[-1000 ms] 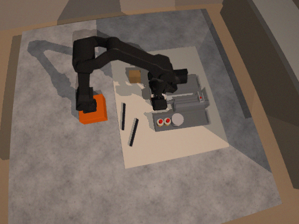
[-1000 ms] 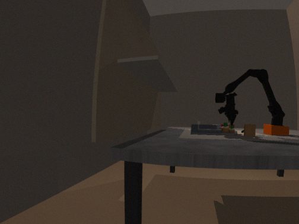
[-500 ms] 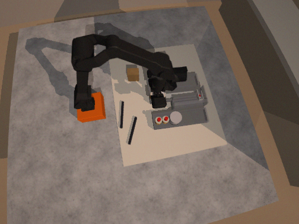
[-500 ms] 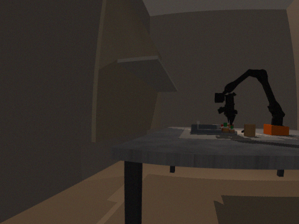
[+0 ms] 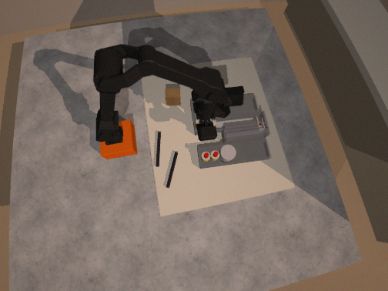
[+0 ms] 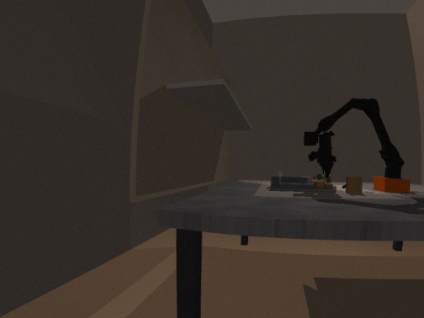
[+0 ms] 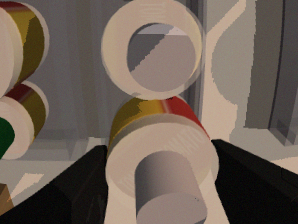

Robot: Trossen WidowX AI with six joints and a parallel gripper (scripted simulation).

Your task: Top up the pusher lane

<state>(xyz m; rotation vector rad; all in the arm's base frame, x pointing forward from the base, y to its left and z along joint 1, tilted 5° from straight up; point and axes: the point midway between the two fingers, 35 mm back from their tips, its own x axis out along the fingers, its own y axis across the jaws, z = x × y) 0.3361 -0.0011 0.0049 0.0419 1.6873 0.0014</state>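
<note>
The grey lane rack is 15 cm ahead of my gripper tip, 3 cm to the right of it and 4 cm below it. From my gripper tip the other things lie so: pale pusher plate 15 cm ahead, 3 cm to the right, 1 cm below; then brown box 9 cm behind, 14 cm to the left, 2 cm below; then grey disc 8 cm ahead, 13 cm to the right, 3 cm below.
</note>
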